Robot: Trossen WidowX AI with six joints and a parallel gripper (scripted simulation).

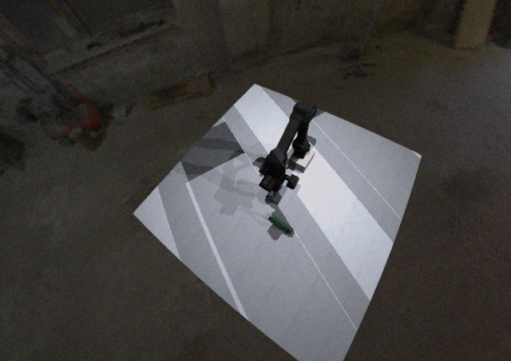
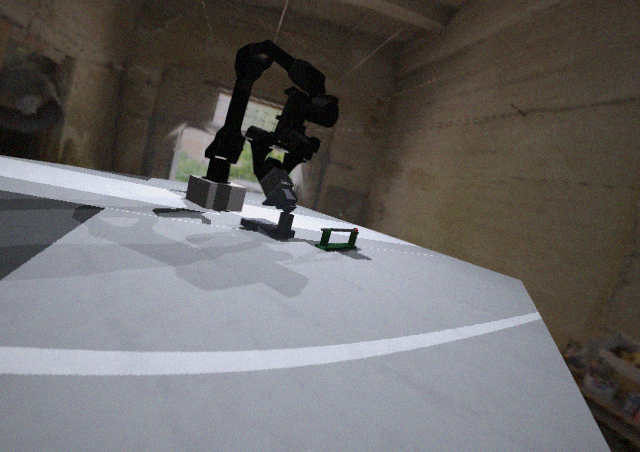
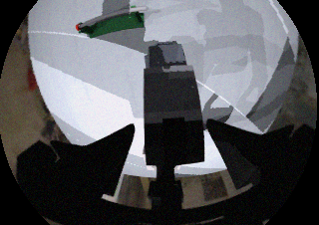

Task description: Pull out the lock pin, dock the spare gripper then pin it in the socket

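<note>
My gripper tip is now 30 mm short of the black spare gripper and 10 mm above it. Round my gripper tip: green cradle (180 mm ahead, 90 mm to the left, 100 mm below); then grey mount (50 mm ahead, 70 mm below).
</note>
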